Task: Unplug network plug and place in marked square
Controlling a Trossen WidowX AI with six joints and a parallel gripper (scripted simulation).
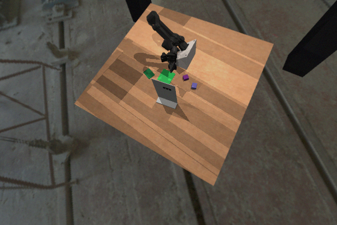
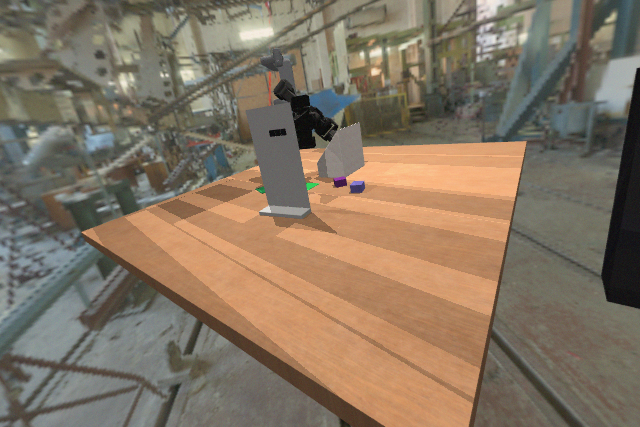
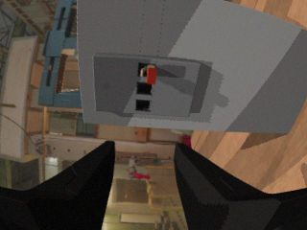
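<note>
The network plug is 120 mm ahead of my gripper tip and 20 mm to the left of it. Also, from my gripper tip: grey panel 130 mm ahead, 100 mm below, 40 mm to the left; then green marked square 250 mm below, 100 mm to the right, 60 mm behind.
</note>
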